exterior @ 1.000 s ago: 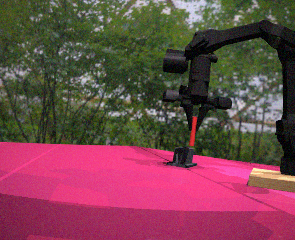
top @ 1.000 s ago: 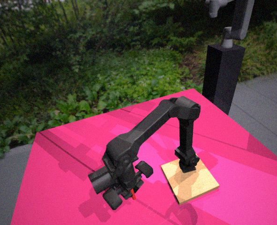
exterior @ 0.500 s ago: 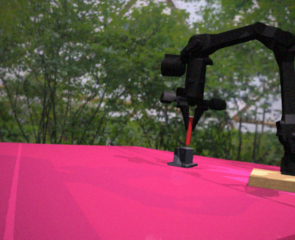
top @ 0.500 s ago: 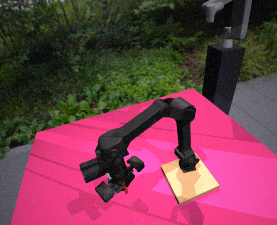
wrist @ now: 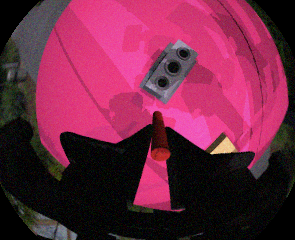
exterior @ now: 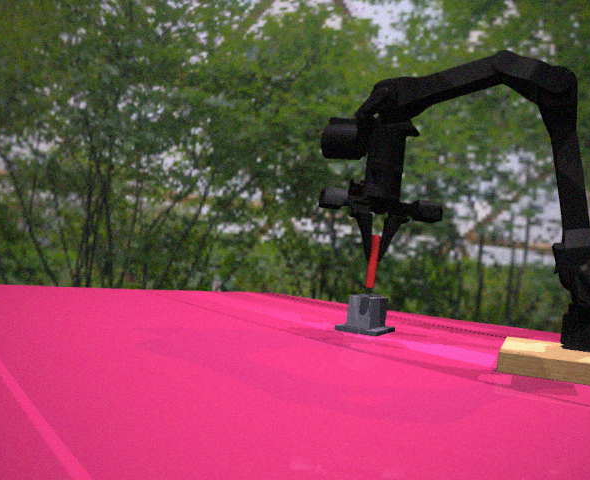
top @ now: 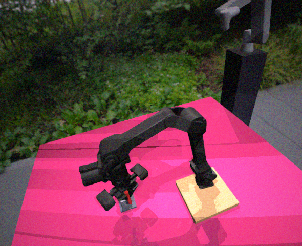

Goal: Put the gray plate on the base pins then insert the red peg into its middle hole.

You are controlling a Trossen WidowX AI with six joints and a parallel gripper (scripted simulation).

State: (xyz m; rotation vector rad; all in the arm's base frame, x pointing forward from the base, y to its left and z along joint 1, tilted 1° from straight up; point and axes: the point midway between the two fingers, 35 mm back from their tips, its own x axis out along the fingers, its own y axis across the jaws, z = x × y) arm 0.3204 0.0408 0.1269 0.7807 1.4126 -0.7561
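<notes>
My gripper tip is 30 mm short of the gray plate, 70 mm to the left of it and 70 mm above it. From my gripper tip the other things lie so: red peg (right at my gripper tip); then base (30 mm ahead, 70 mm to the right, 110 mm below).
</notes>
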